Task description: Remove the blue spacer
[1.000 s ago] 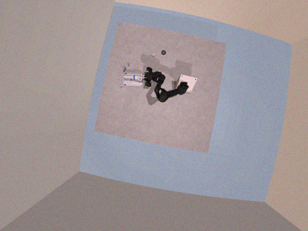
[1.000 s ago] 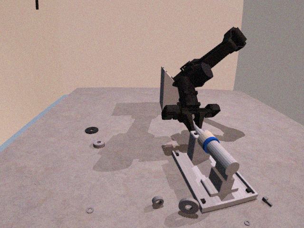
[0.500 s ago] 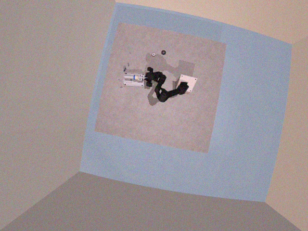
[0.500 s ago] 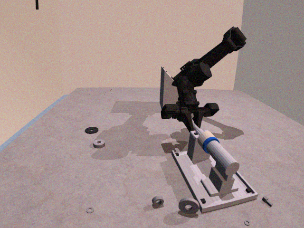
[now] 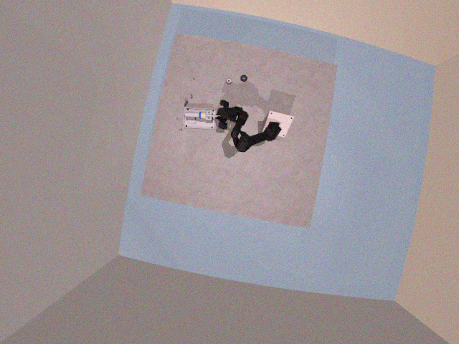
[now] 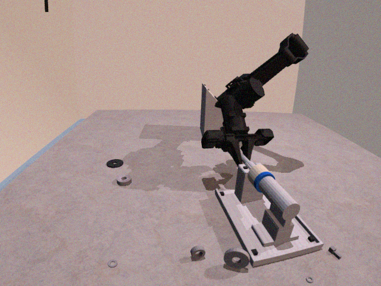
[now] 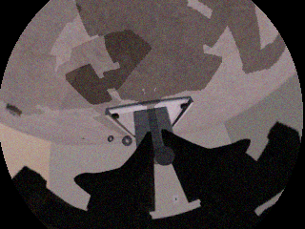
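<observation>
The thin shaft is 5 cm ahead of my gripper tip and 2 cm above it. From my gripper tip the other things lie so: grey ring (6 cm behind, 30 cm to the right, 5 cm below); bolt (25 cm ahead, 10 cm to the left, 5 cm below); cream spacer (8 cm ahead, 2 cm above).
</observation>
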